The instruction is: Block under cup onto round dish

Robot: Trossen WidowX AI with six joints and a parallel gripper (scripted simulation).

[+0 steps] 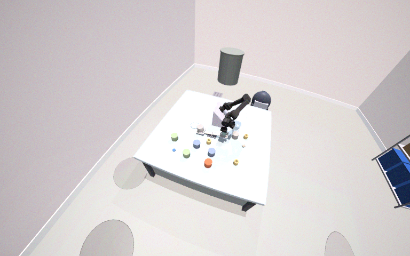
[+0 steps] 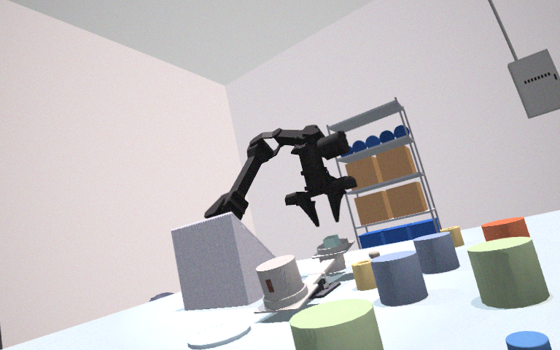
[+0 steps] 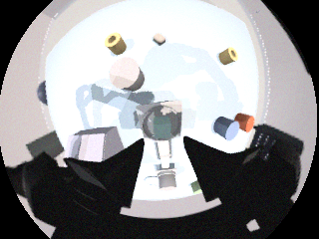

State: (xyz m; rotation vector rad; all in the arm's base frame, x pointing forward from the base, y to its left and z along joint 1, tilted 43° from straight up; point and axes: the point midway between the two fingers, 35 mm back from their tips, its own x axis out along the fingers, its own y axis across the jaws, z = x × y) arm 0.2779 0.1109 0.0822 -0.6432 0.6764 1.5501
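Right now the round white dish is 4 cm behind my gripper tip, 36 cm to the right of it and 13 cm below it. From my gripper tip the other things lie so: small balance (1 cm ahead, 12 cm to the right, 9 cm below); then cup (8 cm behind, 13 cm to the left, 10 cm below); then plank (2 cm ahead, 12 cm to the right, 11 cm below).
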